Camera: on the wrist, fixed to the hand. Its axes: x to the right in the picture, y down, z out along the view.
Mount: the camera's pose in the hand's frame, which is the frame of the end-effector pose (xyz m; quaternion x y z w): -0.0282 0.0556 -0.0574 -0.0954 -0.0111 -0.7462 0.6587
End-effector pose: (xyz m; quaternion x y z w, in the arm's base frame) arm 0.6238 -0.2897 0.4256 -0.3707 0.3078 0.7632 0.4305
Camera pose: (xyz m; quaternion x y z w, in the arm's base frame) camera 0.6018 -0.3715 0.4267 -0.5065 -0.1515 0.2150 0.8212
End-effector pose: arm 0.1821 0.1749 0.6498 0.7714 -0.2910 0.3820 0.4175
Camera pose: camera 0.1043 0.2015 0.6704 0.6897 0.3429 -0.0962 0.6305
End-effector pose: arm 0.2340 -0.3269 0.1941 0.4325 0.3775 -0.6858 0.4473
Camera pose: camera 0.3073 -0.2844 0.1935 0.0471 -0.6319 0.7543 0.1717
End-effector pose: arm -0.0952 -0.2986 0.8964 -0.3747 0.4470 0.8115 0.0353
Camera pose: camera -0.0637 -0.3672 0.9350 -0.5748 -0.0630 0.5550 0.5980
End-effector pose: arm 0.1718 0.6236 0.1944 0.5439 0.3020 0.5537 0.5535
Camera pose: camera 0.0965 0.6010 0.2259 0.0863 0.5458 -0.0255 0.8330
